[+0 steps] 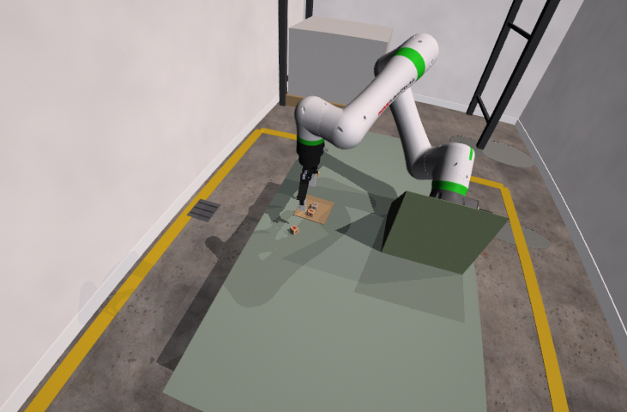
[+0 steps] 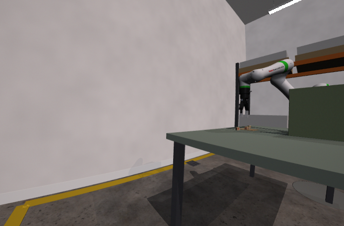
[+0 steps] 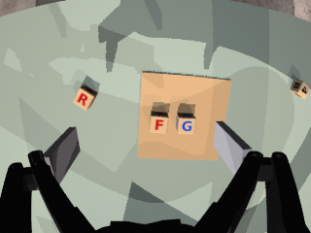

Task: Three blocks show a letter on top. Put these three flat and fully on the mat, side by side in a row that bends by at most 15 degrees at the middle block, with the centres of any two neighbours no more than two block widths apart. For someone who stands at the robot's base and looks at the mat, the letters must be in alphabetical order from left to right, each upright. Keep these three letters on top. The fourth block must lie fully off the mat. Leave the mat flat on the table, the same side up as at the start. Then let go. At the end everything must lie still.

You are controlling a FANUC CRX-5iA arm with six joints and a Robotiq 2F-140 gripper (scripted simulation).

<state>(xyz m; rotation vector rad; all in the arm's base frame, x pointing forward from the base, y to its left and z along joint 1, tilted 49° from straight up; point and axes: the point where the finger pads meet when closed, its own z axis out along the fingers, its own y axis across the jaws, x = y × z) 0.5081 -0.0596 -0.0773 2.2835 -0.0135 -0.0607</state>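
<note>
Right now the R block is 2 cm ahead of my hand, 9 cm to the left of it and 11 cm below it. Round my hand: tan mat: 2 cm behind, 6 cm to the right, 13 cm below.
</note>
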